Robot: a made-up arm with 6 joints.
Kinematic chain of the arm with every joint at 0, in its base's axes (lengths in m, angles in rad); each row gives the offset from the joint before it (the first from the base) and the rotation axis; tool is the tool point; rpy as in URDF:
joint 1: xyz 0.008 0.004 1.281 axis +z
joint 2: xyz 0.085 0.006 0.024 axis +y
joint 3: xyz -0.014 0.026 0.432 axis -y
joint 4: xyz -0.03 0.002 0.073 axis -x
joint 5: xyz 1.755 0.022 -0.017 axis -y
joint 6: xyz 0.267 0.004 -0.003 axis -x
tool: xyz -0.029 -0.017 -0.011 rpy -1.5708 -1.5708 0
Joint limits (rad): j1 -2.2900..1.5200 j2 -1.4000..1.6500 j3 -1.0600..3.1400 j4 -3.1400..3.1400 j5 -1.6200..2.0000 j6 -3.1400..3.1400
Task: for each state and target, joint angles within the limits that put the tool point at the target. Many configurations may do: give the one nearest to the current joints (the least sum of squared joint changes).
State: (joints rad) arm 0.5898 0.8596 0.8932 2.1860 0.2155 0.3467
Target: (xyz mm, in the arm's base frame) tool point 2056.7 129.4 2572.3
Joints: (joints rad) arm 0.0395 0.5732 1.0185 2.1898 0.1761 0.3433
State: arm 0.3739 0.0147 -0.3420 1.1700 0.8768 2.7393
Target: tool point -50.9 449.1 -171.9
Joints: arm 1.1690 0.6003 -0.9837 1.2729 1.0090 2.7463
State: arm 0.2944 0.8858 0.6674 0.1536 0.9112 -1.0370
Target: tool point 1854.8 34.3 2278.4
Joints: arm -0.0311 0.1828 0.3321 0.1233 1.5316 -1.0346
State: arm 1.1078 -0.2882 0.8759 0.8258 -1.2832 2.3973
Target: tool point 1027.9 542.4 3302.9
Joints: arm 0.5728 0.0600 1.0765 0.9107 -0.9052 2.3819
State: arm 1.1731 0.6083 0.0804 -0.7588 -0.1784 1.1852
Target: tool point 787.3 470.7 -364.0
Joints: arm 0.4724 1.0156 -0.3472 -0.7406 -0.0897 1.1830
